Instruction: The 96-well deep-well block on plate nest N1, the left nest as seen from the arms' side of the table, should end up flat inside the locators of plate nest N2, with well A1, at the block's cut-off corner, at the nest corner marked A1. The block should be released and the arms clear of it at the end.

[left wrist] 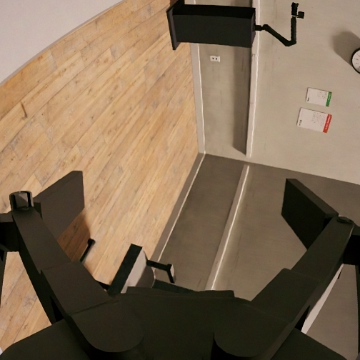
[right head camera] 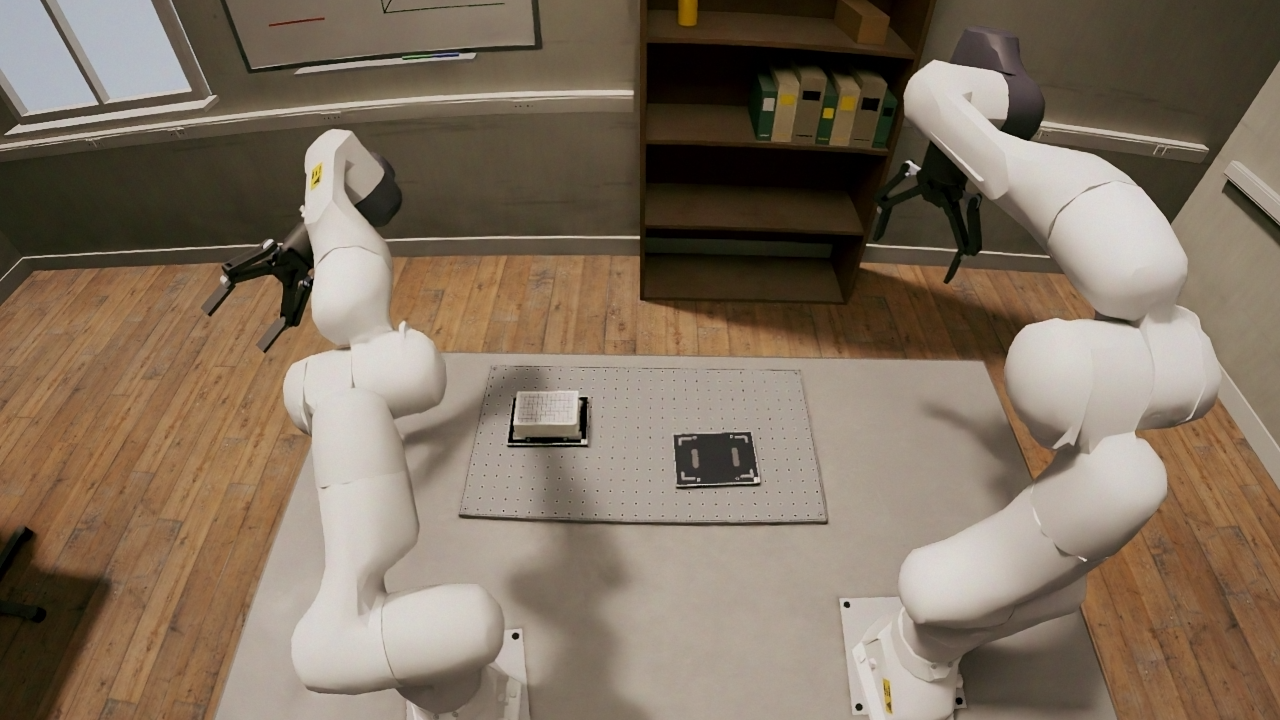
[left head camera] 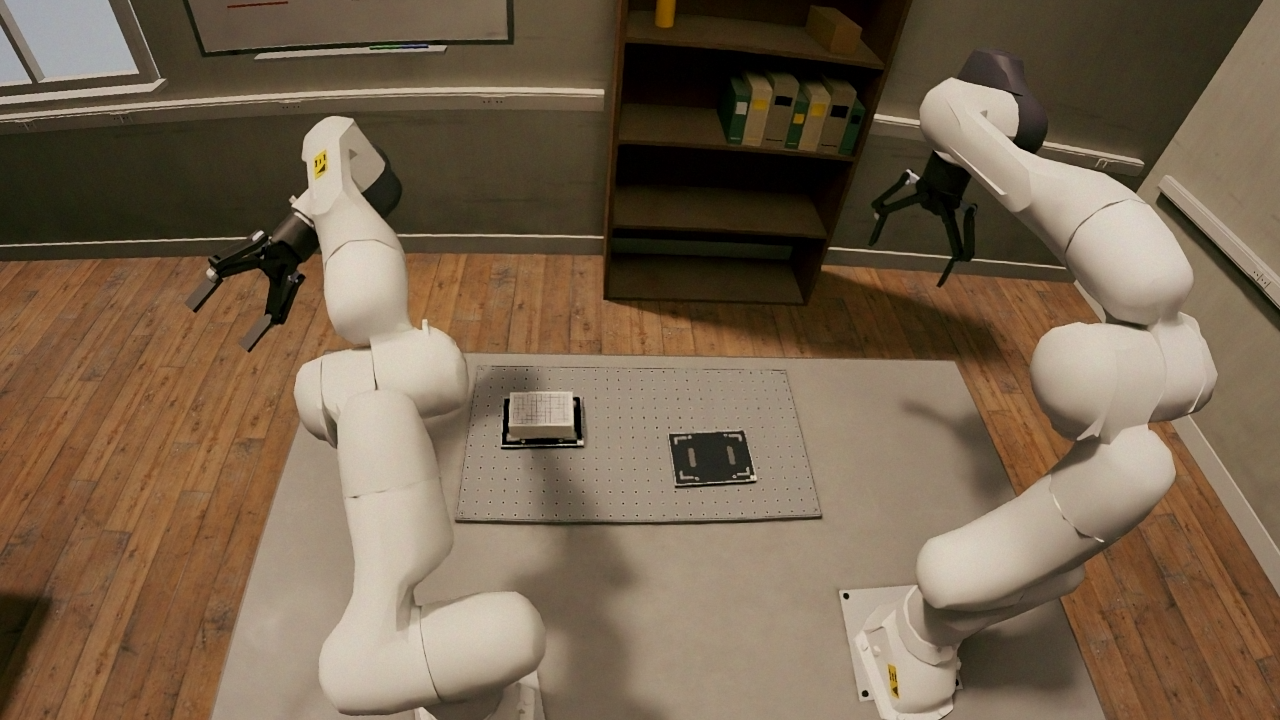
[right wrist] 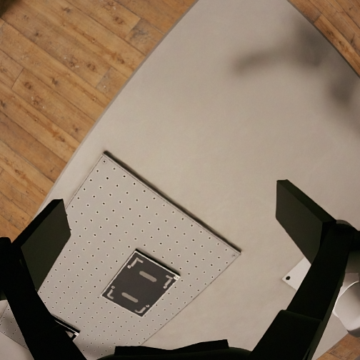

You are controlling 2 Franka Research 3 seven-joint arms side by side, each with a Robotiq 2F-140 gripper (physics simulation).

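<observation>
The white deep-well block point(left head camera: 541, 413) point(right head camera: 547, 413) sits on the black plate nest N1 point(left head camera: 580, 422) point(right head camera: 585, 421), at the picture's left in both head views. Its cut-off corner is too small to make out. Plate nest N2 point(left head camera: 712, 458) point(right head camera: 716, 459) point(right wrist: 139, 283) is bare, with light corner locators; its A1 lettering is not readable. My left gripper point(left head camera: 228, 313) point(right head camera: 242, 316) point(left wrist: 183, 193) is open and empty, high and far left of the nests. My right gripper point(left head camera: 911, 254) point(right head camera: 918, 250) point(right wrist: 170, 209) is open and empty, high beyond the table's back right.
Both nests are on a perforated board point(left head camera: 626, 501) point(right head camera: 635, 503) point(right wrist: 115, 200) on the grey table point(left head camera: 760, 608) point(right head camera: 760, 608) point(right wrist: 200, 125). A bookshelf point(left head camera: 716, 132) point(right head camera: 742, 129) stands behind the table. The left wrist view shows floor, walls and a black wall-side box point(left wrist: 215, 25).
</observation>
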